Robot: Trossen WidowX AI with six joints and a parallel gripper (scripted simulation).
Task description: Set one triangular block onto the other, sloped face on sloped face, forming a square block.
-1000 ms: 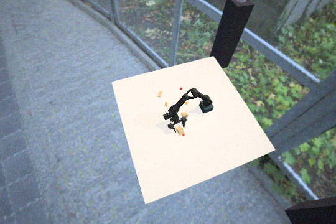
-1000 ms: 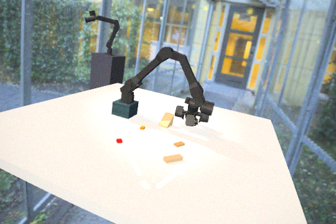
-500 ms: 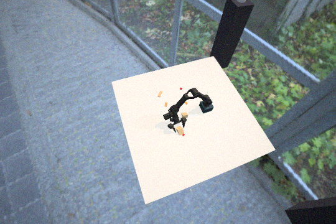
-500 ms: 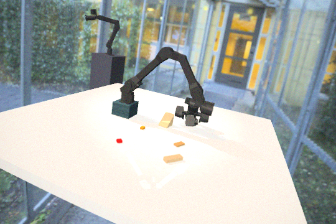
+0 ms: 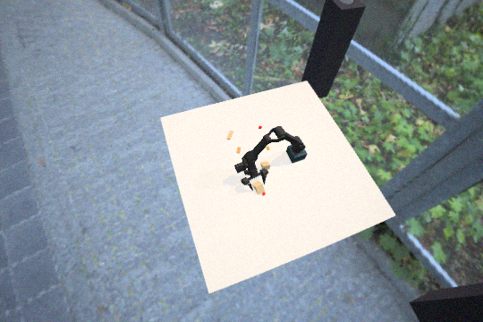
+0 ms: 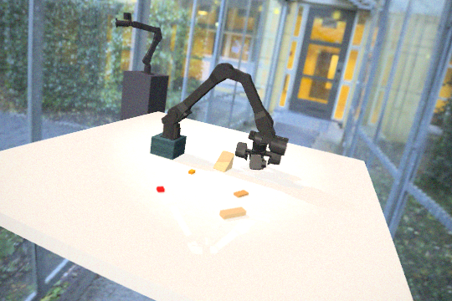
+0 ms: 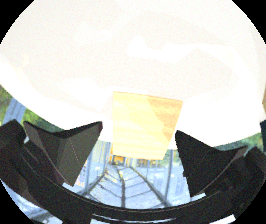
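My gripper tip is now 5 cm to the right of the red cube, 2 cm past it and 1 cm above it. The rest, counted from my gripper tip: flat tan slab (46 cm to the right, 5 cm ahead, 1 cm below); then triangular block (1 cm above); then orange chip (27 cm to the right, 18 cm behind, 1 cm below).
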